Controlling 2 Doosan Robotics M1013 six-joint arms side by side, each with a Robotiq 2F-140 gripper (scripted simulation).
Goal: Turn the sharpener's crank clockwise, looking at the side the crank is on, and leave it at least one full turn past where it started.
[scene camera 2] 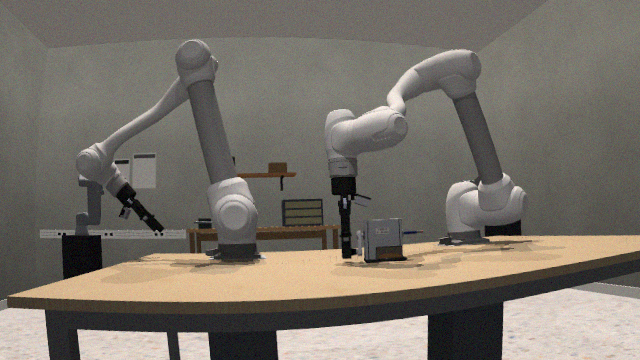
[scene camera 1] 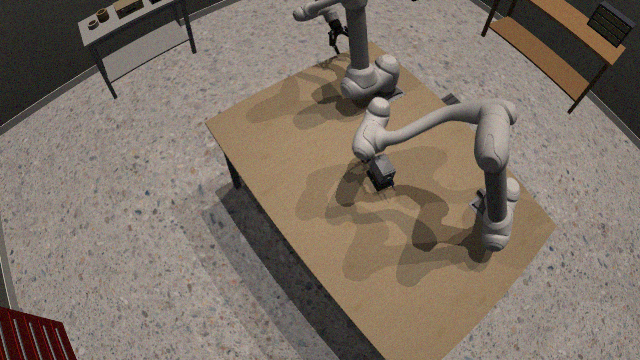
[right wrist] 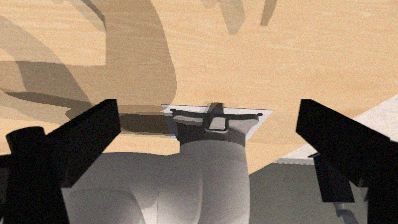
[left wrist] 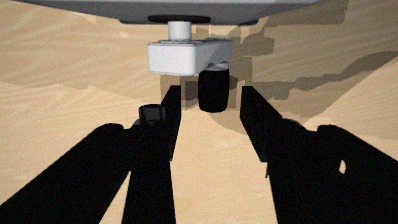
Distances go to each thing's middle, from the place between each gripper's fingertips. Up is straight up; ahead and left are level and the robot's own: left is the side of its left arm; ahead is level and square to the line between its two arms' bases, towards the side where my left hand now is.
Labels:
My left hand (scene camera 2: 346, 258) is 20 mm to the right of the black knob (left wrist: 213, 83) and 10 mm above it.
Now: right hand 68 cm to the right of the black knob, 39 cm short of it and 9 cm above it.

